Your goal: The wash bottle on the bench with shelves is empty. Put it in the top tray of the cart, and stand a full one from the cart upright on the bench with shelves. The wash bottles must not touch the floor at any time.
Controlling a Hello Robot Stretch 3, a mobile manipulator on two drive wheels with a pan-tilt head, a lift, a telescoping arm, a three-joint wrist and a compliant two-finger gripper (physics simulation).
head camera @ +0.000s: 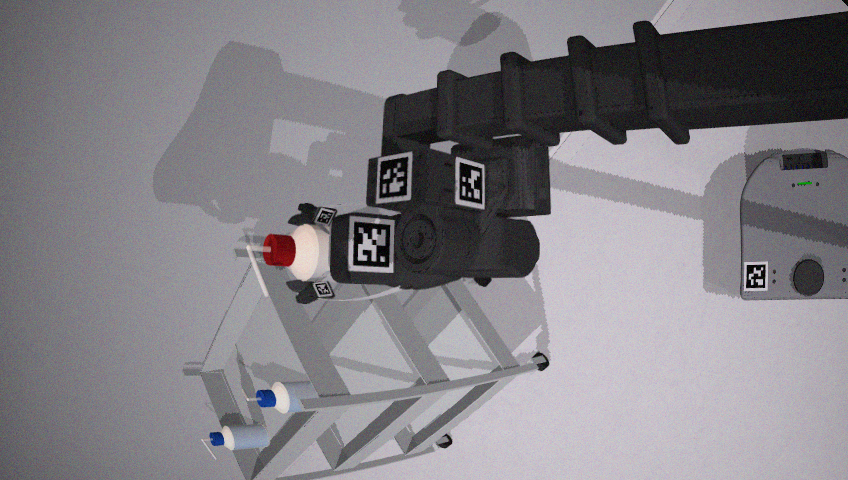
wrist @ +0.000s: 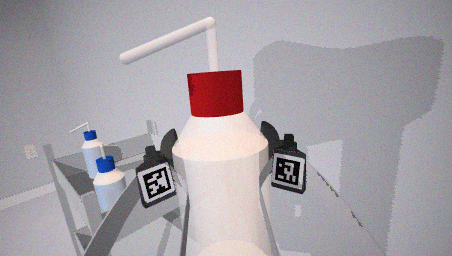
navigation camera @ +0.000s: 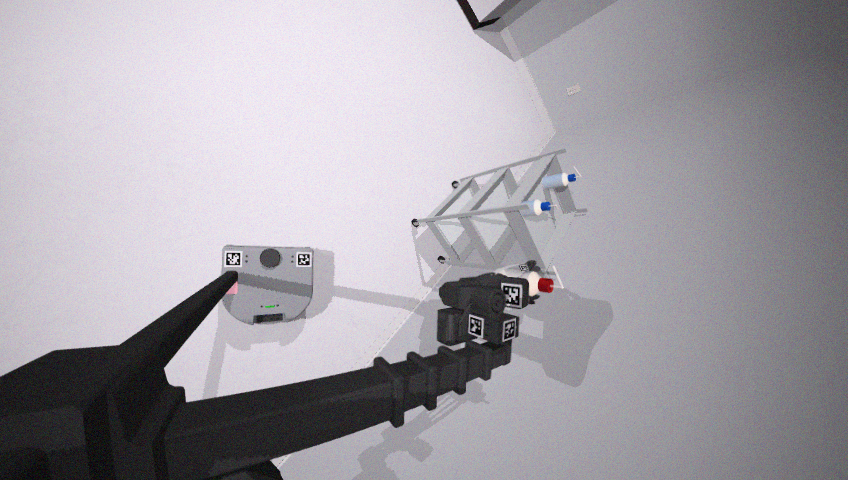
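Where they show: gripper, fingertip midpoint: [wrist: 220,143] [navigation camera: 536,281]; robot's base, origin of the base link: [head camera: 806,276] [navigation camera: 270,257].
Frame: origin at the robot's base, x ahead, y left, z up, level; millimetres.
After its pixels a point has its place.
The red-capped wash bottle [head camera: 310,252] {y -505, x -18, z 935 mm} [navigation camera: 533,284] {y -509, x -18, z 940 mm} [wrist: 220,185] {y -499, x -18, z 915 mm} is upright and looks empty. My gripper [head camera: 306,252] {y -566, x -19, z 914 mm} [navigation camera: 531,283] {y -566, x -19, z 914 mm} [wrist: 220,143] {y -566, x -19, z 914 mm} is shut on its body, with a finger on each side. The grey cart [head camera: 416,390] {y -742, x 210, z 515 mm} [navigation camera: 476,212] {y -738, x 215, z 538 mm} [wrist: 52,160] {y -1056, x 499, z 732 mm} stands beside it; the held bottle overlaps the cart's near end in the head view, and its height over the tray is hard to tell. Two blue-capped full wash bottles stand in the top tray: a nearer one [head camera: 291,397] {y -806, x 215, z 758 mm} [navigation camera: 537,206] {y -813, x 222, z 775 mm} [wrist: 109,190] {y -807, x 212, z 750 mm} and a farther one [head camera: 243,437] {y -1049, x 373, z 737 mm} [navigation camera: 556,180] {y -1049, x 375, z 738 mm} [wrist: 93,155] {y -1050, x 371, z 739 mm}. The bench with shelves cannot be identified.
My telescoping arm [head camera: 595,89] {y -152, x -96, z 1023 mm} [navigation camera: 333,386] {y -51, x -80, z 1005 mm} reaches out from the mast. My base [head camera: 779,249] {y -72, x -55, z 160 mm} [navigation camera: 267,291] {y 8, x -129, z 160 mm} stands apart from the cart. A wall with an outlet [navigation camera: 573,89] {y -2214, x 1564, z 403 mm} [wrist: 31,151] {y -2220, x 1559, z 400 mm} is behind the cart. Part of a dark-edged piece of furniture [navigation camera: 468,13] {y -1213, x 2019, z 34 mm} shows at the navigation view's top.
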